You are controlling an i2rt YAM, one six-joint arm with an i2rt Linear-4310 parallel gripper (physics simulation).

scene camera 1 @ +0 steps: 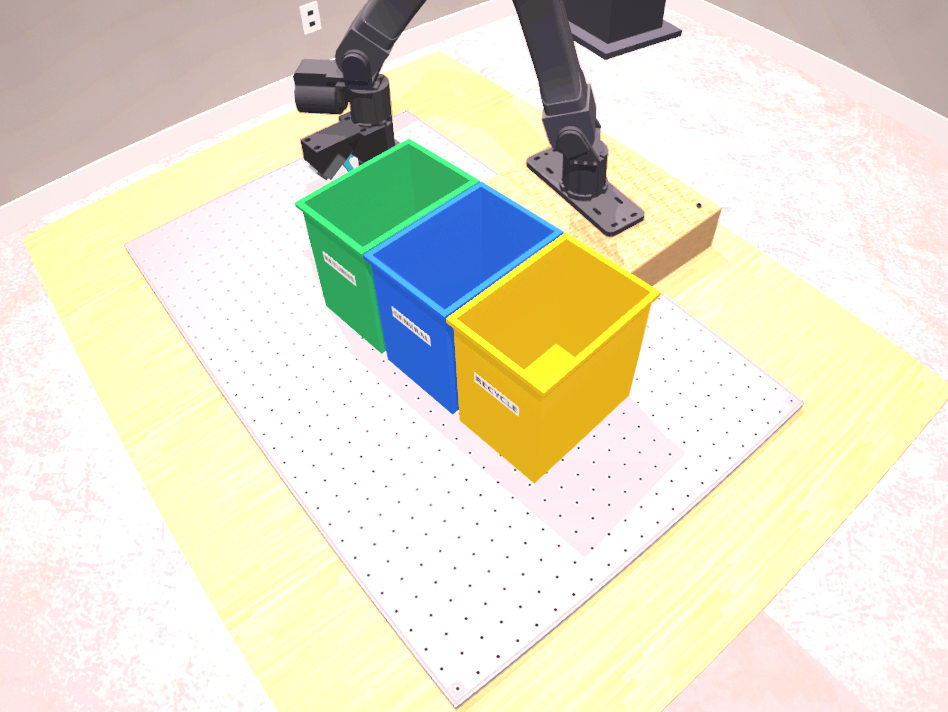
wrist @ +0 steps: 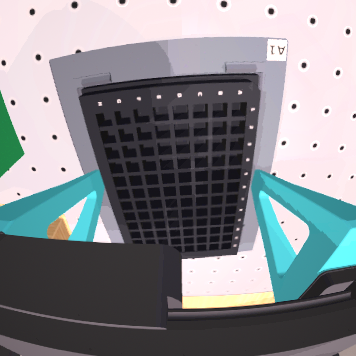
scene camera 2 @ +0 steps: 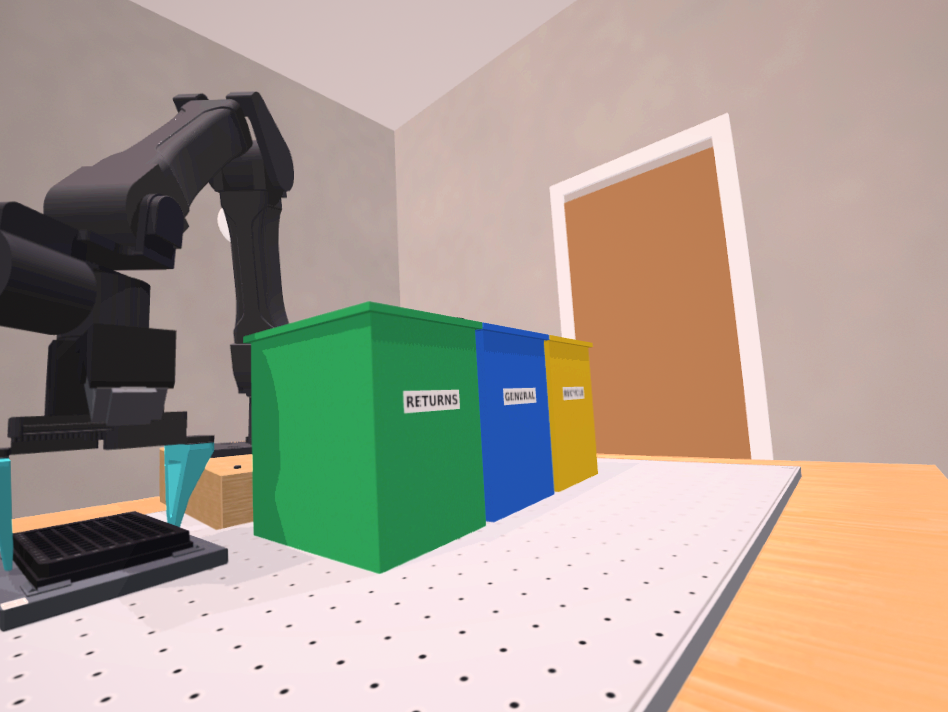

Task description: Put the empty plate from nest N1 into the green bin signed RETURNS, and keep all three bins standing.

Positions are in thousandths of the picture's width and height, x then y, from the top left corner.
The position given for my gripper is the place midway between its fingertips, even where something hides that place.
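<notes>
My gripper (scene camera 2: 104,773) is visible to me, and so is a green returns bin (scene camera 2: 387,620) (scene camera 1: 368,305). I can also see a blue general bin (scene camera 1: 447,386) (scene camera 2: 543,584), though in the wrist view it is out of frame. As for a yellow recycle bin, I find it (scene camera 1: 575,498) (scene camera 2: 605,624), while it is out of frame in the wrist view.
</notes>
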